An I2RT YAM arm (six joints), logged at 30 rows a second.
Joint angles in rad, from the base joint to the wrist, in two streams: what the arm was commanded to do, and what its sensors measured. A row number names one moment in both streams.
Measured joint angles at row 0: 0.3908, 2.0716, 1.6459, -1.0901, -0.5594, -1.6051
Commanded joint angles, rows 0 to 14: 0.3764, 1.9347, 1.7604, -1.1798, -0.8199, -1.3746; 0.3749, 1.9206, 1.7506, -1.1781, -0.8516, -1.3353; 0.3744, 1.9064, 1.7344, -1.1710, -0.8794, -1.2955; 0.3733, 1.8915, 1.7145, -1.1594, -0.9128, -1.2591; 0.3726, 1.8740, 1.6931, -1.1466, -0.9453, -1.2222; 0.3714, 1.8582, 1.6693, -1.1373, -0.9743, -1.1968; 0.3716, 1.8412, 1.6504, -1.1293, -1.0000, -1.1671; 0.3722, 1.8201, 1.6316, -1.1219, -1.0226, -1.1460; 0.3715, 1.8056, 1.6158, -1.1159, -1.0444, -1.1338; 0.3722, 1.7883, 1.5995, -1.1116, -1.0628, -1.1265; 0.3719, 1.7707, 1.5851, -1.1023, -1.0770, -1.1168; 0.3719, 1.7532, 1.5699, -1.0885, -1.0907, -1.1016; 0.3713, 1.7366, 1.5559, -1.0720, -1.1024, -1.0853; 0.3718, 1.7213, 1.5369, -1.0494, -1.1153, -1.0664; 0.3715, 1.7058, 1.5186, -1.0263, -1.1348, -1.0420
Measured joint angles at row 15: 0.3717, 1.7958, 1.5597, -1.1046, -0.9947, -1.1522
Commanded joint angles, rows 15 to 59: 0.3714, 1.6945, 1.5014, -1.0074, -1.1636, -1.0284; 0.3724, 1.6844, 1.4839, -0.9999, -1.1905, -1.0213; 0.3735, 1.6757, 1.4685, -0.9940, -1.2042, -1.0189; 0.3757, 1.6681, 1.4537, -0.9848, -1.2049, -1.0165; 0.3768, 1.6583, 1.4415, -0.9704, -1.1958, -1.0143; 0.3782, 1.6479, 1.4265, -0.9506, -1.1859, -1.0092; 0.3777, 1.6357, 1.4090, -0.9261, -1.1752, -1.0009; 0.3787, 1.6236, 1.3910, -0.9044, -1.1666, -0.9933; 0.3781, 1.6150, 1.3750, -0.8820, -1.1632, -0.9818; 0.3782, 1.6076, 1.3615, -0.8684, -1.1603, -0.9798; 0.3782, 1.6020, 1.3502, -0.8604, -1.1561, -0.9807; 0.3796, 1.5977, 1.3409, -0.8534, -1.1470, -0.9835; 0.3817, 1.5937, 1.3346, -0.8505, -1.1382, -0.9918; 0.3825, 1.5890, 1.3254, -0.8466, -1.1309, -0.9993; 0.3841, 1.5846, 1.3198, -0.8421, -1.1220, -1.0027; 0.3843, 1.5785, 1.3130, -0.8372, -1.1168, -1.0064; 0.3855, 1.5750, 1.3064, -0.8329, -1.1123, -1.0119; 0.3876, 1.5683, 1.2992, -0.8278, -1.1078, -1.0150; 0.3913, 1.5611, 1.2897, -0.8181, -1.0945, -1.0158; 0.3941, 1.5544, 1.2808, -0.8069, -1.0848, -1.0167; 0.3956, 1.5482, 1.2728, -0.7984, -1.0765, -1.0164; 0.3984, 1.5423, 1.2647, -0.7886, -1.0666, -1.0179; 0.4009, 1.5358, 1.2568, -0.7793, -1.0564, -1.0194; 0.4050, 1.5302, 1.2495, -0.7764, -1.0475, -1.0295; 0.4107, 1.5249, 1.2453, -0.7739, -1.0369, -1.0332; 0.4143, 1.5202, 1.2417, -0.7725, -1.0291, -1.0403; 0.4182, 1.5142, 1.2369, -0.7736, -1.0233, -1.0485; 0.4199, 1.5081, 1.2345, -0.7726, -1.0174, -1.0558; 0.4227, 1.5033, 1.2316, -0.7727, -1.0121, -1.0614; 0.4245, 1.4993, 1.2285, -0.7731, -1.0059, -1.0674; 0.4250, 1.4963, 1.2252, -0.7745, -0.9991, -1.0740; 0.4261, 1.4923, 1.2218, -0.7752, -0.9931, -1.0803; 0.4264, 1.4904, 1.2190, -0.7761, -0.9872, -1.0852; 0.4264, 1.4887, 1.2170, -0.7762, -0.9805, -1.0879; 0.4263, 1.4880, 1.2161, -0.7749, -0.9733, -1.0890; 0.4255, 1.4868, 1.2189, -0.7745, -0.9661, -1.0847; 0.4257, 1.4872, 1.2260, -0.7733, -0.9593, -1.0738; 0.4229, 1.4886, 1.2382, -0.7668, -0.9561, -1.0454; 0.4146, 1.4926, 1.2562, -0.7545, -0.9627, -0.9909; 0.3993, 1.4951, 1.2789, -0.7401, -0.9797, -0.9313; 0.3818, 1.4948, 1.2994, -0.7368, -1.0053, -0.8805; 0.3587, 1.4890, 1.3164, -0.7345, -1.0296, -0.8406; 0.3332, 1.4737, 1.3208, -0.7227, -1.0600, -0.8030; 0.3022, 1.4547, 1.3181, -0.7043, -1.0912, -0.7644; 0.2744, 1.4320, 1.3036, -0.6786, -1.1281, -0.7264
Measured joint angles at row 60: 0.3710, 1.5333, 1.2533, -0.7780, -0.9863, -0.9146
